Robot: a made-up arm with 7 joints.
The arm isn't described. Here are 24 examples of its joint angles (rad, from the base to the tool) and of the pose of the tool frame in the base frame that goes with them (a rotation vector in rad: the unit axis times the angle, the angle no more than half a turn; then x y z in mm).
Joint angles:
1: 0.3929 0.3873 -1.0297 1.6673 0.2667 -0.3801 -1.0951
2: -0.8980 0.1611 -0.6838 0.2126 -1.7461 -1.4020 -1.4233
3: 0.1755 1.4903 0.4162 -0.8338 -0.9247 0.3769 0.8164
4: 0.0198 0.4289 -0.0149 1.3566 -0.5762 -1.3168 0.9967
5: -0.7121 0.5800 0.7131 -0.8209 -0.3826 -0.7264 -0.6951
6: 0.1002 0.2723 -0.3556 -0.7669 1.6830 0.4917 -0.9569
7: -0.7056 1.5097 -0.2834 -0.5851 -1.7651 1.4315 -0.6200
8: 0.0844 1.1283 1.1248 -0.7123 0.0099 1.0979 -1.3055
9: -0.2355 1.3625 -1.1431 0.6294 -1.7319 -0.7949 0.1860
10: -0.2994 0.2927 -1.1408 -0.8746 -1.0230 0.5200 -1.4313
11: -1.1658 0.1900 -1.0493 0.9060 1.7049 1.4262 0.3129
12: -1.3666 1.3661 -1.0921 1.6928 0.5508 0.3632 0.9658
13: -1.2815 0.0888 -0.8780 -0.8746 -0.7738 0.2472 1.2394
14: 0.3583 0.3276 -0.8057 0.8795 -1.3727 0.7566 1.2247
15: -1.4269 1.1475 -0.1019 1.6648 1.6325 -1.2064 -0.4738
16: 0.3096 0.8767 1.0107 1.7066 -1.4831 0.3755 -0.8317
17: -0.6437 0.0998 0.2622 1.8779 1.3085 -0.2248 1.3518
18: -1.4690 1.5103 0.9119 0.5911 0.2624 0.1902 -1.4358
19: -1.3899 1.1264 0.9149 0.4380 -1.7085 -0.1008 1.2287
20: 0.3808 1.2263 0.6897 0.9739 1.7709 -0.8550 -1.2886
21: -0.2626 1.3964 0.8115 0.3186 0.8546 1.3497 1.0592
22: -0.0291 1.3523 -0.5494 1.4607 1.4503 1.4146 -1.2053
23: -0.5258 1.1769 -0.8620 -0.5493 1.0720 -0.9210 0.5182
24: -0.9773 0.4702 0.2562 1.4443 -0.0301 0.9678 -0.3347
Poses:
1: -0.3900 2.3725 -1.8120 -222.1 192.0 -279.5
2: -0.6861 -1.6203 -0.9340 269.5 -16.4 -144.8
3: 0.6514 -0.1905 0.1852 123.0 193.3 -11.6
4: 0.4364 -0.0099 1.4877 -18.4 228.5 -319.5
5: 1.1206 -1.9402 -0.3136 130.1 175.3 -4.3
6: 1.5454 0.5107 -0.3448 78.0 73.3 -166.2
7: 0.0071 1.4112 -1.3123 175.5 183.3 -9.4
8: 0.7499 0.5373 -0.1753 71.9 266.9 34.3
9: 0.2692 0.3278 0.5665 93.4 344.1 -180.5
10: 1.0321 0.1867 2.8544 48.9 -19.5 -147.9
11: 2.2779 -0.6443 1.2500 314.0 -17.1 -155.4
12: 2.5773 0.5207 1.4842 189.4 391.4 29.7
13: -0.6259 -0.5306 -0.7448 135.3 -66.0 -6.4
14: 0.7336 2.5420 0.6438 -155.2 93.4 -325.4
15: 1.6738 0.6663 -1.1022 269.3 318.3 -15.0
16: -1.0488 -0.1515 1.2721 -149.2 344.8 -199.4
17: 1.2948 0.3234 0.1775 126.1 77.6 -352.8
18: 0.7627 -0.4726 0.0800 68.4 361.4 180.7
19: -2.0645 -0.7093 0.5511 168.7 336.0 133.7
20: -0.7805 -2.6000 1.5167 -10.4 414.2 -91.6
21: -1.3841 -0.2112 -2.5913 107.8 361.9 64.2
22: -1.0509 -1.9793 -1.2467 26.8 411.5 -73.7
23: 0.9833 -1.5577 -1.4539 139.2 135.4 -140.3
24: -0.3199 1.5532 0.1129 273.2 189.7 -230.8
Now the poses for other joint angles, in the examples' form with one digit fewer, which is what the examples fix.
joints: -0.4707 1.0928 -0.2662 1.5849 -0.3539 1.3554 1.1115
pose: -1.356 -2.096 -1.650 71 372 -166
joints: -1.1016 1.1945 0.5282 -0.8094 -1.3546 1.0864 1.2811
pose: 0.133 -0.735 0.639 139 165 100
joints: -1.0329 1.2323 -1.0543 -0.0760 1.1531 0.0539 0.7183
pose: 2.035 -1.450 -0.247 263 164 -84
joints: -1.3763 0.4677 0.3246 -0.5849 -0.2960 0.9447 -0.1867
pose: 0.153 -0.808 -0.274 233 105 94
